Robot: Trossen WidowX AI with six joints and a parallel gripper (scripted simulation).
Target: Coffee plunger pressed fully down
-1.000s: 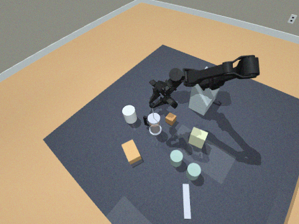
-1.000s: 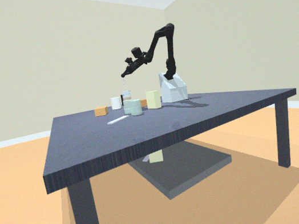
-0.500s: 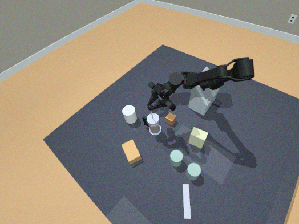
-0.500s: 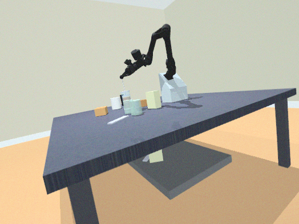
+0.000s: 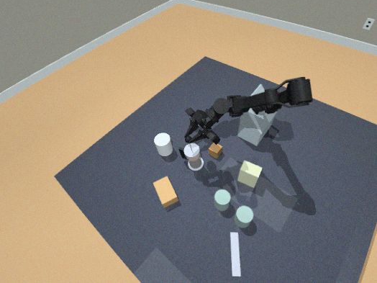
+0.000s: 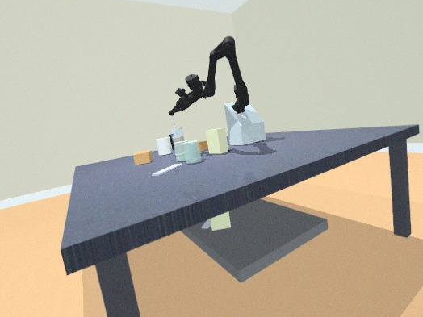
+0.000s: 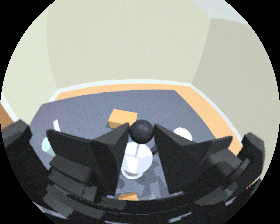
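Right now my gripper tip is 11 cm above the coffee press, 1 cm to the left of it and 1 cm past it. The rest, counted from my gripper tip: orange block 20 cm below, 18 cm ahead, 2 cm to the right; then orange cube 20 cm below, 13 cm behind, 6 cm to the left; then white cylinder 18 cm below, 17 cm to the right, 1 cm behind.
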